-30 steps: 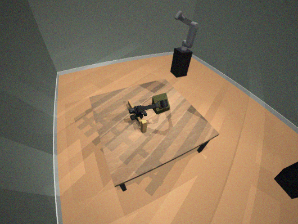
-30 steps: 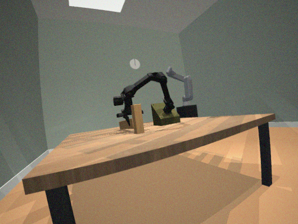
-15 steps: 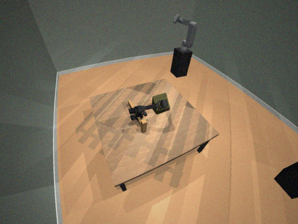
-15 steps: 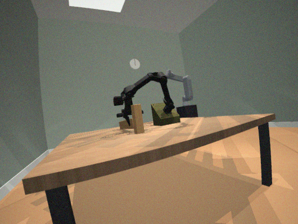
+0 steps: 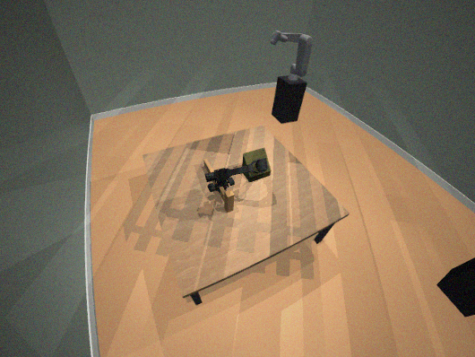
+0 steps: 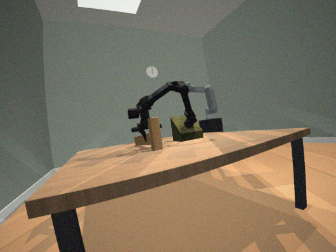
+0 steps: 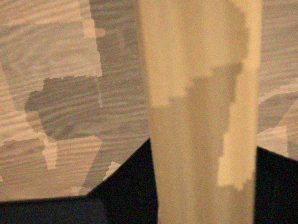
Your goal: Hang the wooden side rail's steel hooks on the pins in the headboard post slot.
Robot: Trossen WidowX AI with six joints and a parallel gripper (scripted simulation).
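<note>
The headboard post is 13 cm to the left of my gripper tip and 4 cm above it.
</note>
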